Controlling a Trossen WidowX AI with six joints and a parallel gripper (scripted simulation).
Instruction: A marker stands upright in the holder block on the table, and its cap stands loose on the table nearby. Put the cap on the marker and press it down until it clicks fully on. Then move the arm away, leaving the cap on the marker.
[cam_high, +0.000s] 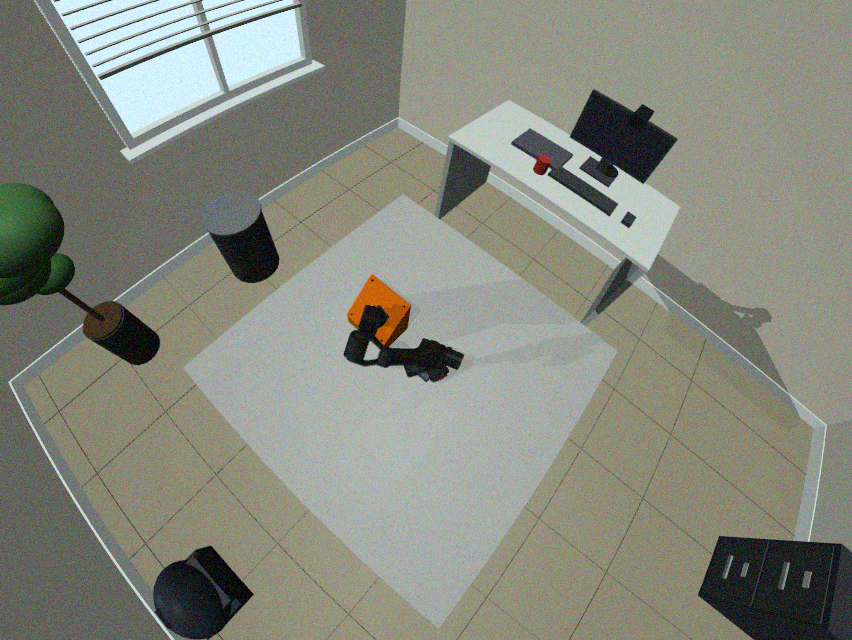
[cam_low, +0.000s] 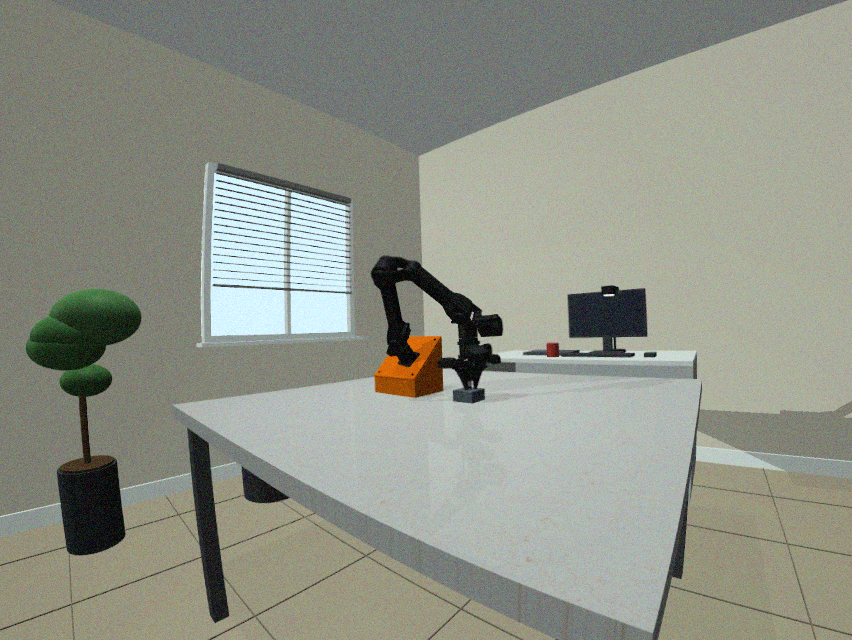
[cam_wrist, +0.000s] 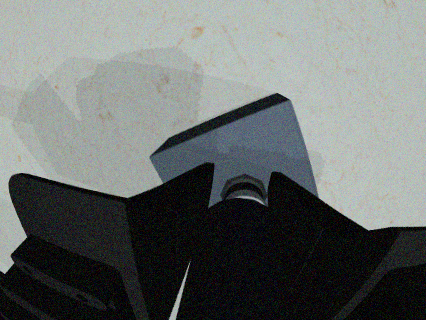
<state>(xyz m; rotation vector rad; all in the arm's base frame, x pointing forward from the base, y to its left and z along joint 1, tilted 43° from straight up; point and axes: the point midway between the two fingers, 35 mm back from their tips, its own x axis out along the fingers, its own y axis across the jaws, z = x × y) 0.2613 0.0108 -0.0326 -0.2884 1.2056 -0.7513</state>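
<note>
The holder block is 1 cm behind my gripper tip and 2 cm below it. From my gripper tip the other things lie so: black marker cap 1 cm behind, 5 cm above.
</note>
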